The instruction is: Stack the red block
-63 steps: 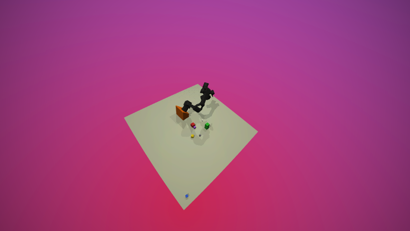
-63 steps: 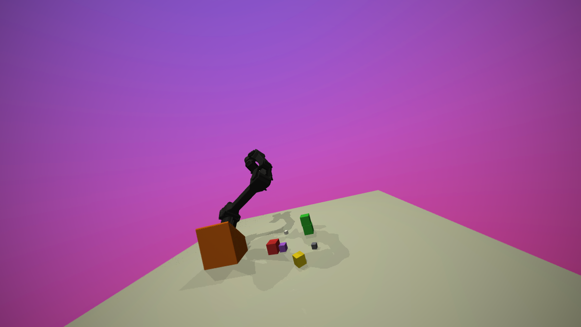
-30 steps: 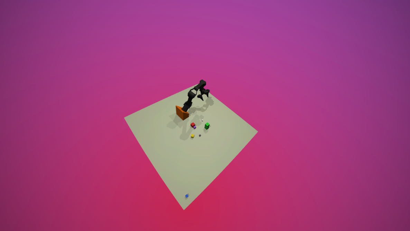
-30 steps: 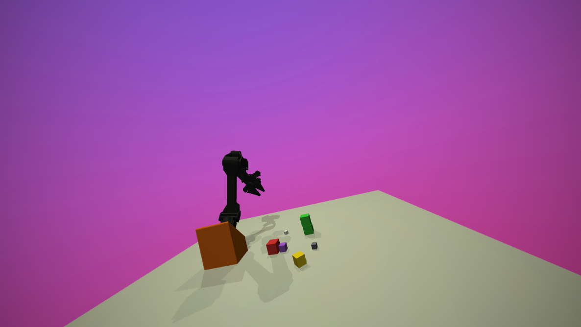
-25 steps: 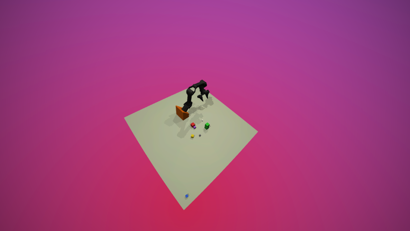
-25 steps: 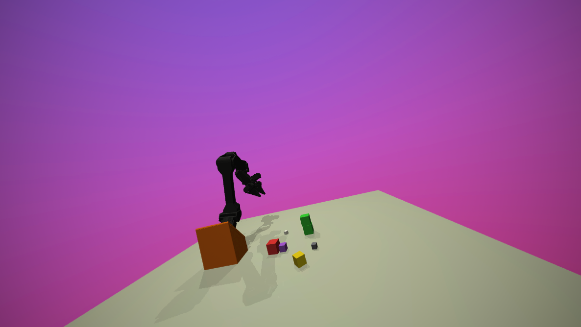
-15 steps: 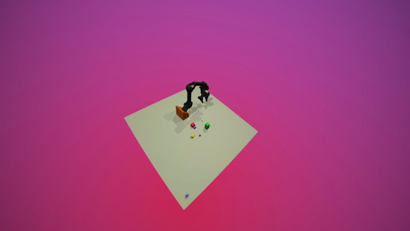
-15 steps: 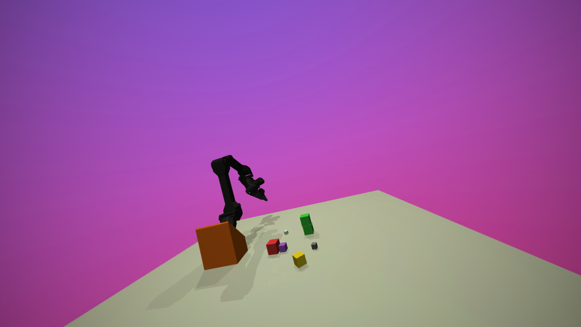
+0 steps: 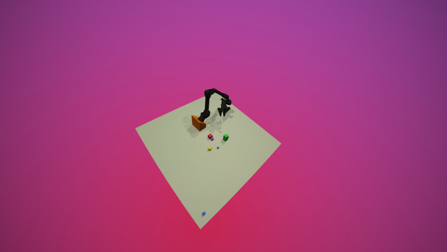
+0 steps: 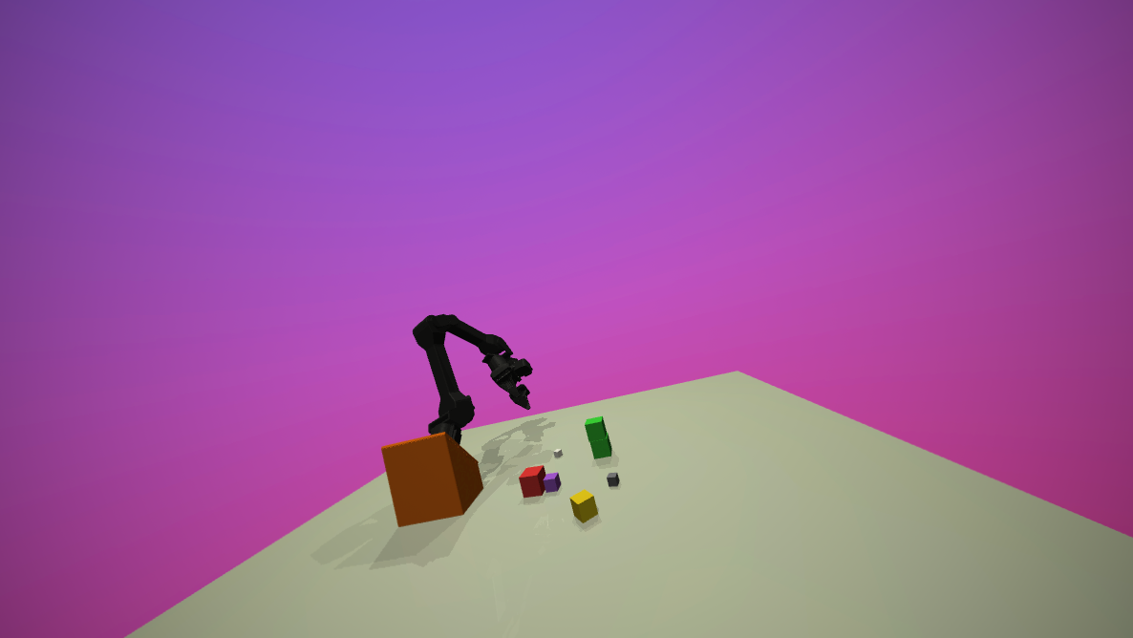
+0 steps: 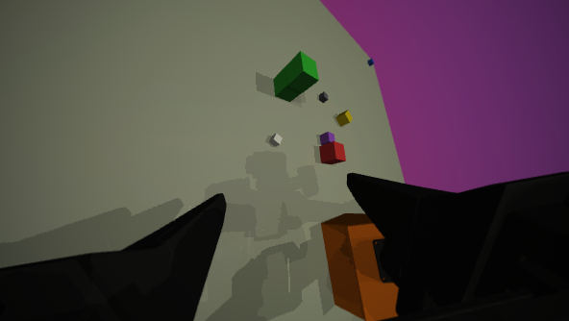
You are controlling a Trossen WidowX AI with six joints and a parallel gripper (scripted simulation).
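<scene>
My gripper tip is 7 cm short of the red block, 26 cm to the left of it and 12 cm above it. Also, from my gripper tip: small dark grey cube 24 cm ahead, 29 cm to the right, 13 cm below; then tiny white cube 9 cm ahead, 10 cm to the right, 13 cm below; then small purple cube 11 cm ahead, 26 cm to the right, 12 cm below.
</scene>
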